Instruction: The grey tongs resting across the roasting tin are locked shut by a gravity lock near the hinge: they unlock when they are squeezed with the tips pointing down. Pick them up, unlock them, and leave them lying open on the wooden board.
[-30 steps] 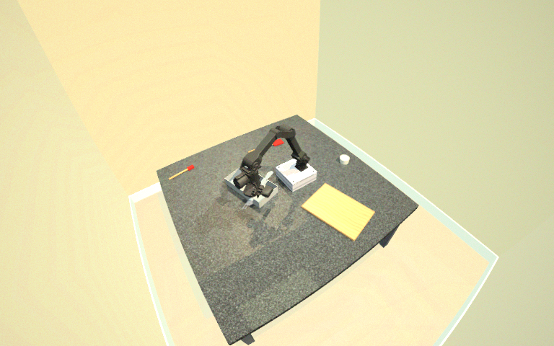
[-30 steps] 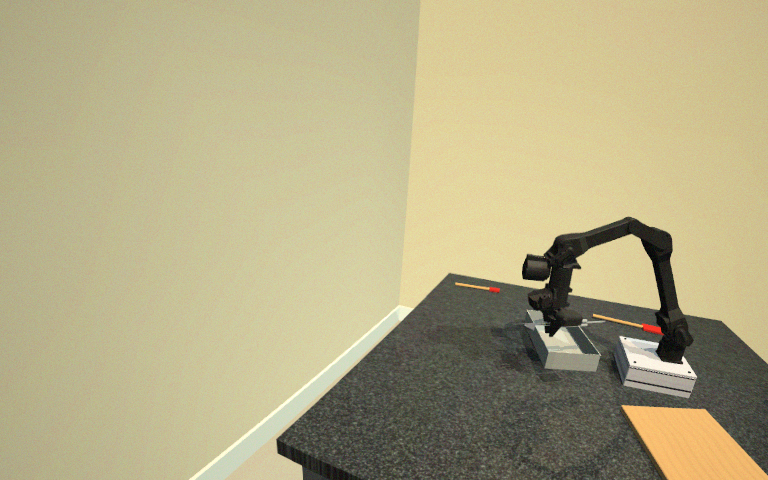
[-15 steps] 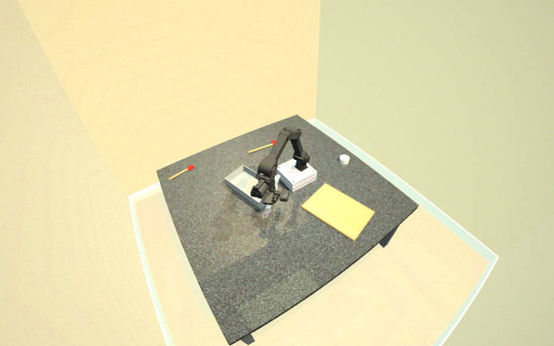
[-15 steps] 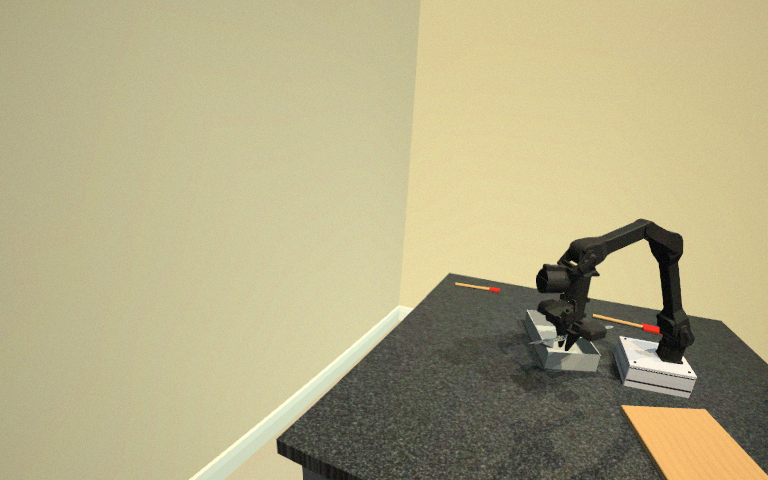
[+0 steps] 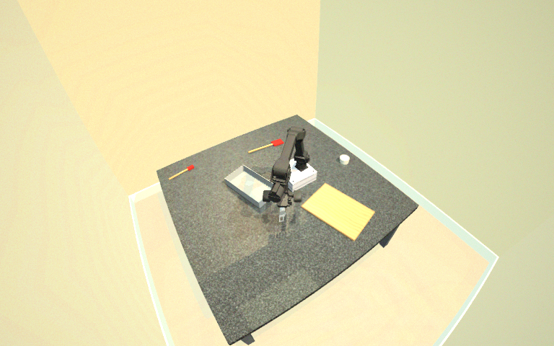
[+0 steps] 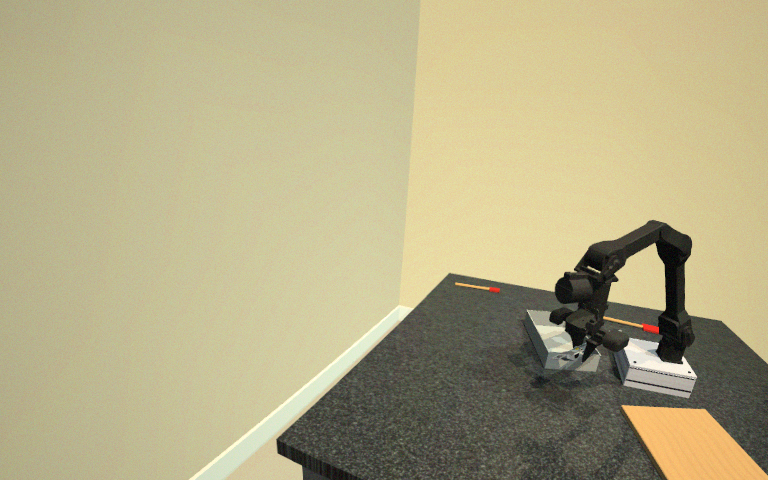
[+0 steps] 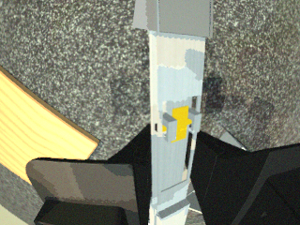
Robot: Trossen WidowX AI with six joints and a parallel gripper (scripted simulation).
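Right now the wooden board is 290 mm behind my gripper tip, 150 mm to the left of it and 120 mm below it. From my gripper tip the other things lie so: grey roasting tin 10 mm ahead, 310 mm to the right, 100 mm below; then small yellow lock piece 10 mm ahead, 20 mm to the left, 40 mm above.
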